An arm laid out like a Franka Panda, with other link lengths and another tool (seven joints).
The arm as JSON. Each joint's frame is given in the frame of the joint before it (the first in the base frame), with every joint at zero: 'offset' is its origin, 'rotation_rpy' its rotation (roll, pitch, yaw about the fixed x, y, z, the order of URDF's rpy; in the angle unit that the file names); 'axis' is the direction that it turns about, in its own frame. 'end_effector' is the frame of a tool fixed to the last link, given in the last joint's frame.
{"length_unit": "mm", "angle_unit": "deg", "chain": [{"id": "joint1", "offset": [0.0, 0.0, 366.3], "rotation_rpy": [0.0, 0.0, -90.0], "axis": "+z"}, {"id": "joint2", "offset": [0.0, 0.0, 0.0], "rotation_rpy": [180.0, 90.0, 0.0], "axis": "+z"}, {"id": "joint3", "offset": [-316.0, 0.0, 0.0], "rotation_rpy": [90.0, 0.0, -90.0], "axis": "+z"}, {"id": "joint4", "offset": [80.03, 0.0, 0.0], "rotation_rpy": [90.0, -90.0, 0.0], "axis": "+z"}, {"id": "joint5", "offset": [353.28, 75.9, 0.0], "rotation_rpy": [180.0, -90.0, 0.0], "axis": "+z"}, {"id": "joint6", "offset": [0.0, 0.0, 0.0], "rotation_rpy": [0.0, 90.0, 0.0], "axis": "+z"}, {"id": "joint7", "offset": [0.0, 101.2, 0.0], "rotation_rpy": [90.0, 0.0, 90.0], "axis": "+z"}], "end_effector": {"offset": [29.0, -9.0, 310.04], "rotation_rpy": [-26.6, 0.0, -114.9]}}
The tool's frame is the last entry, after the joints.
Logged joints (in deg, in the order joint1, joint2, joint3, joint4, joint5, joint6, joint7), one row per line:
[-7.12, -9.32, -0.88, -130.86, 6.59, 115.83, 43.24]
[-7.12, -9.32, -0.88, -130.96, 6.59, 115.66, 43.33]
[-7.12, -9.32, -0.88, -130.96, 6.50, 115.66, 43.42]
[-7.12, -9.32, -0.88, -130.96, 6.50, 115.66, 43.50]
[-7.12, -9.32, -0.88, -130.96, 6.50, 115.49, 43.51]
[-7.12, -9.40, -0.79, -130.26, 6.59, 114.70, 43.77]
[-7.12, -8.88, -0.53, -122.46, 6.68, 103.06, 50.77]
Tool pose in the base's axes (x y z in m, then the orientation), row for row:
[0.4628, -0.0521, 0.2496, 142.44, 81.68, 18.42]
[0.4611, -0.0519, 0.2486, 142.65, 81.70, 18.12]
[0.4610, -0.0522, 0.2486, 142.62, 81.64, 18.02]
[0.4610, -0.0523, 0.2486, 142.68, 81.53, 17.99]
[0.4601, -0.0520, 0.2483, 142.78, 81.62, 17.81]
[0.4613, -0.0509, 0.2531, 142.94, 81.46, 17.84]
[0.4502, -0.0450, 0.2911, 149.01, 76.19, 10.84]
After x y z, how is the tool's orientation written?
As a rotation vector, in degrees.
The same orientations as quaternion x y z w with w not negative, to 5 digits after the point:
[0.85493, 0.49025, 0.11056, 0.12856]
[0.85553, 0.48999, 0.10867, 0.12719]
[0.85563, 0.48979, 0.10811, 0.12777]
[0.85601, 0.48914, 0.10793, 0.12782]
[0.85614, 0.48941, 0.10679, 0.12686]
[0.85684, 0.48830, 0.10694, 0.12631]
[0.88340, 0.45169, 0.06426, 0.10705]

